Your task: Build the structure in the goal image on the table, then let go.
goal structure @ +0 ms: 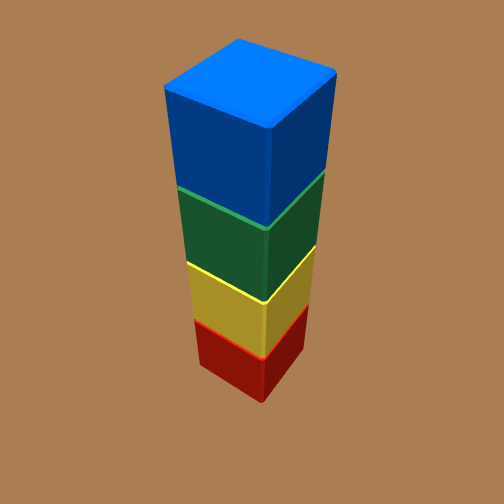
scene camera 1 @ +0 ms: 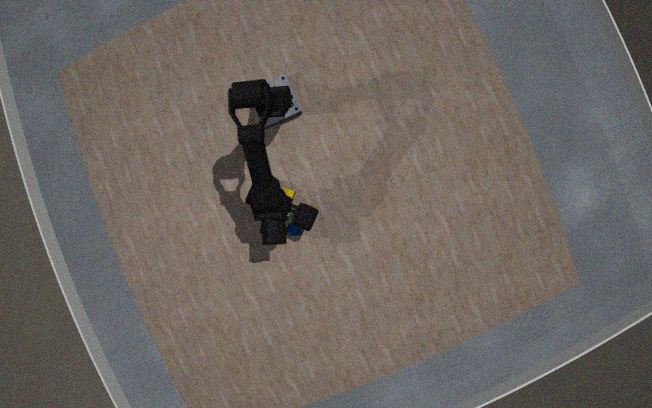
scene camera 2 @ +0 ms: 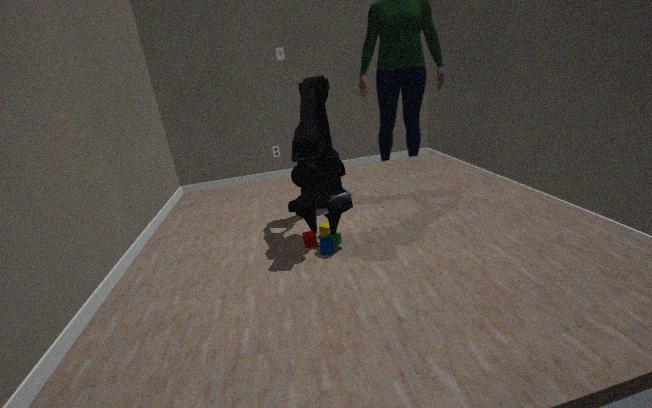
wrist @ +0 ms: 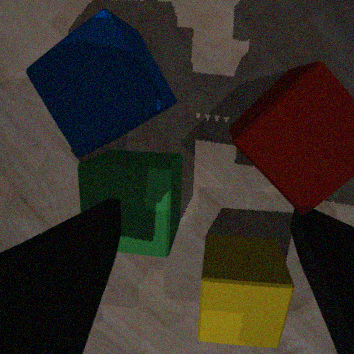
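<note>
Four cubes sit close together on the table. The blue cube (scene camera 1: 294, 230) (scene camera 2: 326, 246) (wrist: 100, 90) is at the upper left of the wrist view. The green cube (scene camera 2: 338, 240) (wrist: 130, 170) is just below it. The red cube (scene camera 2: 310, 239) (wrist: 305, 135) is at the right and looks slightly tilted in scene camera 2. The yellow cube (scene camera 1: 288, 192) (scene camera 2: 324, 229) (wrist: 245, 312) is at the lower right, apart from the green one. My gripper (scene camera 2: 324, 233) (wrist: 208, 213) is open, low over them. Its left finger overlaps the green cube in the wrist view; its right fingertip is by the red cube's lower corner. Contact is unclear.
The arm's base plate (scene camera 1: 283, 120) is at the upper middle of scene camera 1. The arm hides part of the cubes there. A person in a green top (scene camera 2: 400, 40) is at the back in scene camera 2. Dark arm shadows cross the wooden surface.
</note>
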